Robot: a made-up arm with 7 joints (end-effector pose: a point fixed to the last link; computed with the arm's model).
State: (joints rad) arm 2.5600 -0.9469 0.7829 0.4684 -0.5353 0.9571 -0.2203
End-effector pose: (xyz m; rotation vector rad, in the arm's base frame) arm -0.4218 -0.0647 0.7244 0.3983 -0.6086 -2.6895
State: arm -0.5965 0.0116 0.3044 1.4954 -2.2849 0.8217 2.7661
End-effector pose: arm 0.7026 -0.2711 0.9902 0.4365 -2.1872 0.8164
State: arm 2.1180 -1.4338 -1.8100 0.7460 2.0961 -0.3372 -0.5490
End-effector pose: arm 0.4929 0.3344 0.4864 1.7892 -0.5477 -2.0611
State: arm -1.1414 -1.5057 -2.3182 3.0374 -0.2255 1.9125 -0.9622
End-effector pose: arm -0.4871 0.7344 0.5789 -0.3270 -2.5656 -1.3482
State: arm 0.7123 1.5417 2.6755 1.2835 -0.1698 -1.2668 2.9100
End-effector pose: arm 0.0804 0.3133 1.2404 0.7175 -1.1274 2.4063
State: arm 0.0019 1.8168 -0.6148 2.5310 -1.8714 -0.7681 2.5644
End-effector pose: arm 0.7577 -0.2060 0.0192 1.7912 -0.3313 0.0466
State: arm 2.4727 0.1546 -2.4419 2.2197 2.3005 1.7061 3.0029
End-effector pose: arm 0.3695 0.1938 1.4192 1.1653 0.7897 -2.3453
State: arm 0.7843 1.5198 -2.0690 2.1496 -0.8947 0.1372 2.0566
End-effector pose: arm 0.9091 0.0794 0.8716 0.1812 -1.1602 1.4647
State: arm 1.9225 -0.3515 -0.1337 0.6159 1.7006 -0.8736 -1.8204
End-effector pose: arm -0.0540 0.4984 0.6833 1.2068 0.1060 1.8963
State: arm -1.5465 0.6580 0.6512 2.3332 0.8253 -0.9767 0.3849
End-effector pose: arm 0.2857 -0.7889 1.0102 0.6242 2.7591 -0.6891
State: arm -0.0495 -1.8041 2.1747 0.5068 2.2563 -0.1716 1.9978
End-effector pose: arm 0.2832 0.3235 0.3296 -2.2765 1.5422 0.4616
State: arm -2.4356 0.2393 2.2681 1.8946 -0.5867 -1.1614 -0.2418
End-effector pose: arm 0.4681 -0.1434 1.3202 -0.6821 -1.5023 2.1797
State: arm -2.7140 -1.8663 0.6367 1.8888 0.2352 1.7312 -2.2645
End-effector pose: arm 0.7863 -0.1521 0.9046 0.4244 1.4744 -0.8842
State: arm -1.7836 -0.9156 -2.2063 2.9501 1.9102 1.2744 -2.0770
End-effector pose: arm 0.0295 0.7128 1.2282 -1.1741 0.2898 -0.7464
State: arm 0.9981 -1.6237 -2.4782 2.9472 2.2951 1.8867 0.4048
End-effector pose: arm -0.3264 -0.8726 0.6036 -1.3742 1.3364 -1.1384
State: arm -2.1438 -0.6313 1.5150 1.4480 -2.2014 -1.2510 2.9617
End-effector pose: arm 0.6939 -0.2020 0.8189 1.6762 -0.7406 -0.1622
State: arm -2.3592 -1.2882 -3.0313 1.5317 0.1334 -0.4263 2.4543
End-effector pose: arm 0.3354 0.5155 0.0303 1.7987 -1.3588 -1.6149
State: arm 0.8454 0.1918 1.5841 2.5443 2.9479 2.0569 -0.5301
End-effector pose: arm -0.0805 0.1859 1.4779 0.2250 -0.9617 0.7143
